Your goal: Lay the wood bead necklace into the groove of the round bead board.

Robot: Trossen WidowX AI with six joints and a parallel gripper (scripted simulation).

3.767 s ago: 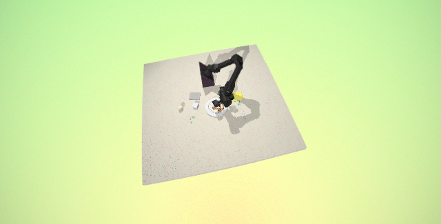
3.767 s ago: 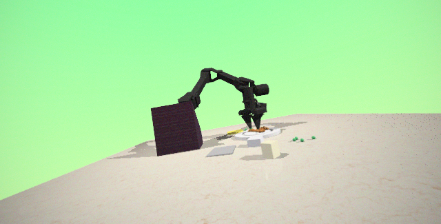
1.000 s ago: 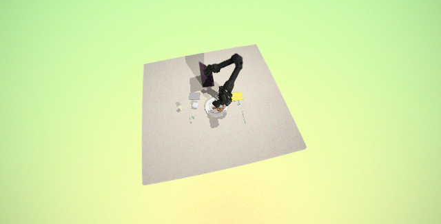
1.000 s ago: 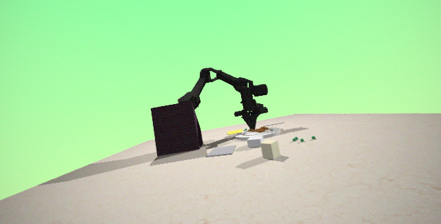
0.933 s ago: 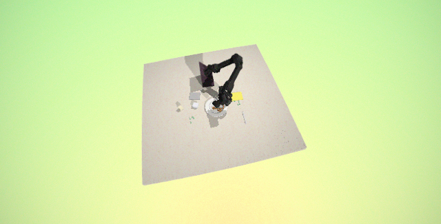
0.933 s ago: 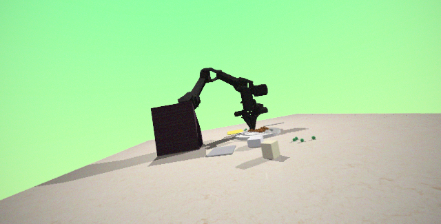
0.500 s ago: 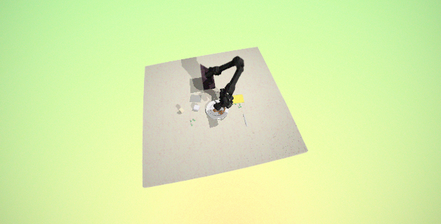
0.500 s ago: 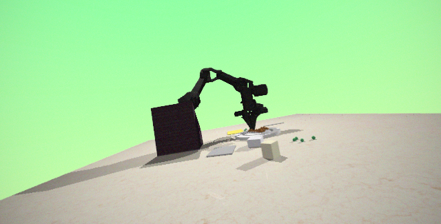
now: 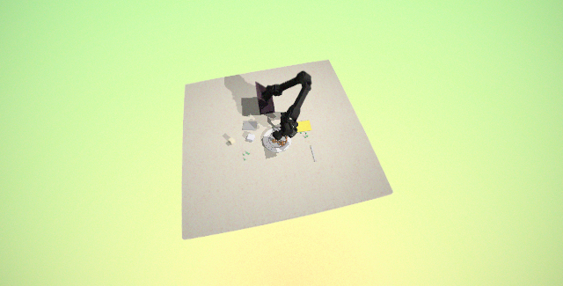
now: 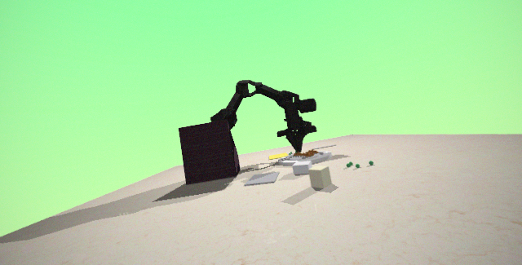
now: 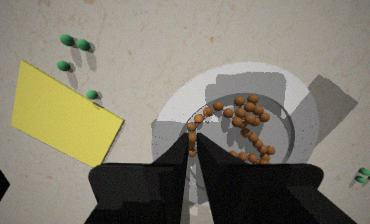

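My gripper tip is now 6 cm to the left of the round white bead board, 1 cm short of it and 1 cm above it. Also, from my gripper tip: thin white strip: 16 cm to the left, 16 cm ahead, 2 cm below; yellow card: 13 cm to the left, 8 cm behind, 2 cm below; grey flat plate: 24 cm to the right, 15 cm behind, 2 cm below.
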